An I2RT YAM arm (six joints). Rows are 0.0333 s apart.
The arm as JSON. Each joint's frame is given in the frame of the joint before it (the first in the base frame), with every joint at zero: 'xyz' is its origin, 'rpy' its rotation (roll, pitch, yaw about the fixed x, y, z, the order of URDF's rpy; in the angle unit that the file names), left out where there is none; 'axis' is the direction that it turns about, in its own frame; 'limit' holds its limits. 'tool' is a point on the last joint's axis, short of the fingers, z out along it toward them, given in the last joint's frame.
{
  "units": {
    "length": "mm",
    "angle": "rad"
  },
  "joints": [
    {
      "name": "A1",
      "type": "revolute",
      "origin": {
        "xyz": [
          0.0,
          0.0,
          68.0
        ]
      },
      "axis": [
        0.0,
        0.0,
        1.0
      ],
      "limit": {
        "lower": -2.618,
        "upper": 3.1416
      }
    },
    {
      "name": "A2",
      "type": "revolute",
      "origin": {
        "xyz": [
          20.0,
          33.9,
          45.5
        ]
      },
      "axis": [
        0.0,
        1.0,
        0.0
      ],
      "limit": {
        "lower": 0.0,
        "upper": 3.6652
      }
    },
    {
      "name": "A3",
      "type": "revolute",
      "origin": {
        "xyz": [
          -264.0,
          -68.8,
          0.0
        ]
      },
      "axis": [
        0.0,
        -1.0,
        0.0
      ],
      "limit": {
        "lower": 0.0,
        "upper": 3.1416
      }
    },
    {
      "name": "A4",
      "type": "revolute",
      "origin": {
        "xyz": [
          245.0,
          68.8,
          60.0
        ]
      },
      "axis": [
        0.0,
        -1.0,
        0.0
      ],
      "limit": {
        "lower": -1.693,
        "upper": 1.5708
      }
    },
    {
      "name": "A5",
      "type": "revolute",
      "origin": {
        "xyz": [
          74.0,
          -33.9,
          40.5
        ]
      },
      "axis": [
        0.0,
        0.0,
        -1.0
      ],
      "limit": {
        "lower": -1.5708,
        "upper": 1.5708
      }
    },
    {
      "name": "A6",
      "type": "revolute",
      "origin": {
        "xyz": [
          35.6,
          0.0,
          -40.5
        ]
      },
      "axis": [
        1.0,
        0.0,
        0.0
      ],
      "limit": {
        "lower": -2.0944,
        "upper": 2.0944
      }
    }
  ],
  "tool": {
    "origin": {
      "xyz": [
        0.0,
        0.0,
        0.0
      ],
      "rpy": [
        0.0,
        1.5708,
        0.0
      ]
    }
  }
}
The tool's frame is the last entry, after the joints.
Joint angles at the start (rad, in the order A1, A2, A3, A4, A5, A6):
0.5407, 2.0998, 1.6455, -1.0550, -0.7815, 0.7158
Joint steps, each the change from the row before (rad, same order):
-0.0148, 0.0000, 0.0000, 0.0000, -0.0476, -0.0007
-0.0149, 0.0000, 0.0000, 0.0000, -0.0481, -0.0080
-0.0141, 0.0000, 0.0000, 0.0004, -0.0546, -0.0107
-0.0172, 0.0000, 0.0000, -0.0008, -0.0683, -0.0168
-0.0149, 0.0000, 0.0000, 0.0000, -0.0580, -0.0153
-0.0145, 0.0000, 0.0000, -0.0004, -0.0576, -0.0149
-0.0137, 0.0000, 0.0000, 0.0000, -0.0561, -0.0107
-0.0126, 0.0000, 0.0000, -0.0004, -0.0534, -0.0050
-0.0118, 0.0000, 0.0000, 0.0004, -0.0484, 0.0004
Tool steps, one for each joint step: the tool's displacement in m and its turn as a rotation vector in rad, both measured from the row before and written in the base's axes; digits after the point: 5 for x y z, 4 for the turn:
0.00272, -0.00401, 0.00122, 0.0411, 0.0237, -0.0114
0.00272, -0.00411, 0.00129, 0.0444, 0.0184, -0.0067
0.00248, -0.00379, 0.00153, 0.0516, 0.0184, -0.0041
0.00289, -0.00480, 0.00199, 0.0658, 0.0202, -0.0035
0.00257, -0.00427, 0.00177, 0.0571, 0.0144, -0.0035
0.00245, -0.00428, 0.00181, 0.0569, 0.0137, -0.0041
0.00233, -0.00412, 0.00181, 0.0545, 0.0151, -0.0059
0.00209, -0.00389, 0.00177, 0.0501, 0.0183, -0.0076
0.00202, -0.00373, 0.00163, 0.0442, 0.0196, -0.0090

